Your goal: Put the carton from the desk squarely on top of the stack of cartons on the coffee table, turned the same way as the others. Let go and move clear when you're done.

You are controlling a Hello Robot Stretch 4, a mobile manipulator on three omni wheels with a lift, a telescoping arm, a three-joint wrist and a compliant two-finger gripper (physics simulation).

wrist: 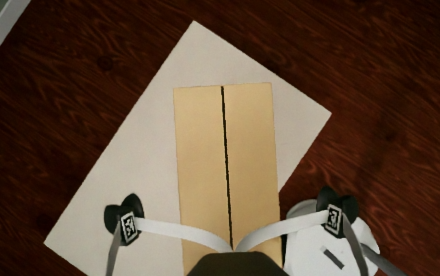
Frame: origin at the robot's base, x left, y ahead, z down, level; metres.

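Seen in the pictures: end effector, tool point: (229,210).
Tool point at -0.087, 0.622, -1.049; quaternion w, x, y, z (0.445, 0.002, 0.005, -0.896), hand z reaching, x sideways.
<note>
A point is followed by its place in that frame, as x, y, z.
A tan carton (200,150) @[-0.108, 0.677, -0.963] with a dark lengthwise seam lies below my gripper, seen from above, its long sides running nearly straight up and down the view. It is over the pale coffee table (125,165) @[0.114, 0.876, -0.423], whose edges are turned at an angle to it. No lower carton can be made out under it, so how it lines up with a stack cannot be told. My gripper (230,217) @[-0.087, 0.622, -1.049] is open; its fingertips stand wide of the carton's two long sides, with a gap at each, above it. The near end of the carton is hidden behind the gripper body.
A white rounded part with a dark slot (310,250) @[0.032, 0.096, -0.187], likely my base, shows at lower right beside the carton, with a grey bar by the right finger. Dark wood floor (380,60) @[-0.929, 0.234, 0.027] surrounds the table. A pale edge strip (11,19) @[-0.029, 1.901, -0.002] shows at the top left corner.
</note>
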